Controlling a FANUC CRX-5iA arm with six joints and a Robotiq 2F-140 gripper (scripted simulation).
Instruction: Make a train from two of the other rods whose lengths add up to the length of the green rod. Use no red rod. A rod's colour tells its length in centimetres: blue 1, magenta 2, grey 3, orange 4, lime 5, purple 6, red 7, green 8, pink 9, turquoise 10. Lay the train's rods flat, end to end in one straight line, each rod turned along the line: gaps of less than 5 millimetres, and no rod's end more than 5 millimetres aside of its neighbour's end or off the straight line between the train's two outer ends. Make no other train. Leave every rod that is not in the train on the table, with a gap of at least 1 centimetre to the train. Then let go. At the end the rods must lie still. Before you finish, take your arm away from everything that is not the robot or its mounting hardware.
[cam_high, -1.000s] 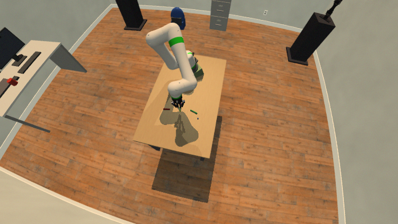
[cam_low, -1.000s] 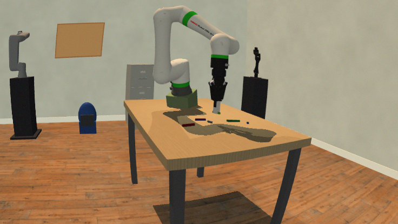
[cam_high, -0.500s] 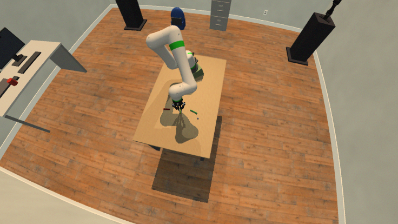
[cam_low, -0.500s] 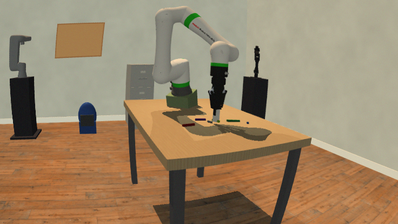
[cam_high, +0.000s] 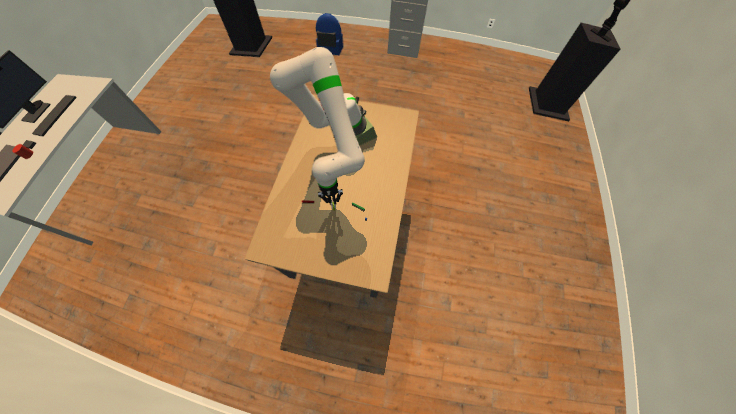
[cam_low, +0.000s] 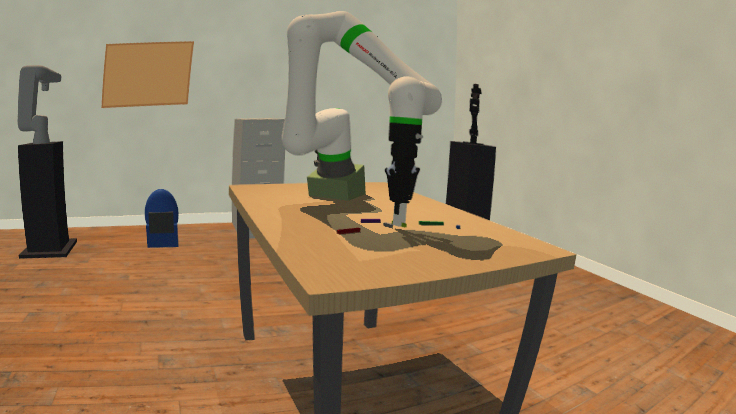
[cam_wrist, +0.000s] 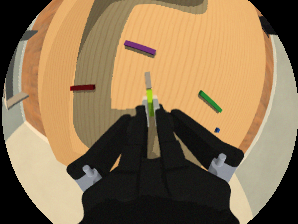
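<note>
Right now my hand is 30 mm above the lime rod. From my hand the other things lie so: purple rod (100 mm behind, 40 mm to the right, 40 mm below); then grey rod (40 mm below, 40 mm behind, 10 mm to the right); then green rod (130 mm to the left, 40 mm below, 30 mm behind).
</note>
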